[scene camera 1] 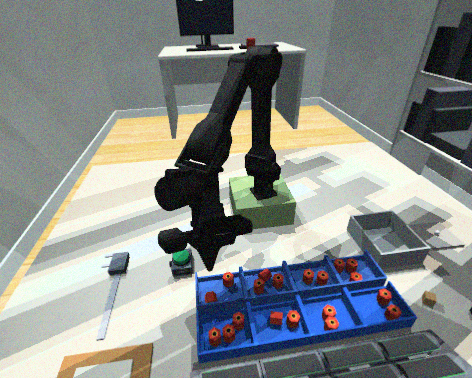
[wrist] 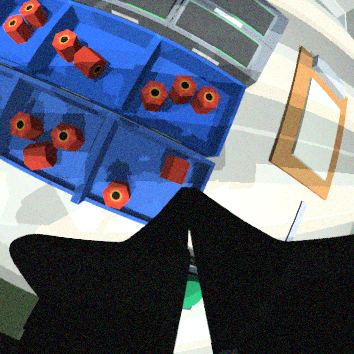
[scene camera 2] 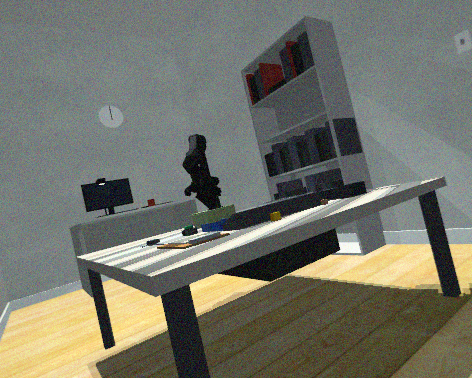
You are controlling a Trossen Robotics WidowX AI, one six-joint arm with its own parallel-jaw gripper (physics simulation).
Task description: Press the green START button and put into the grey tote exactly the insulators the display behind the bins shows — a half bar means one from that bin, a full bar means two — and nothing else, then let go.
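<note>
My gripper is shut and empty, pointing down. In scene camera 1 its tips are just right of the green START button, near the corner of the blue bins; their exact height is unclear. The button shows partly through the gap behind the fingertips in the wrist view. Red insulators lie in the bins, some upright, some on their sides. The grey tote stands right of the bins. The display shows dark panels with thin green lines; bars cannot be made out clearly.
A caliper lies left of the button. An orange-brown frame lies near the bins. The arm stands on a green block. A brown cube lies right of the bins. A yellow cube is by the display.
</note>
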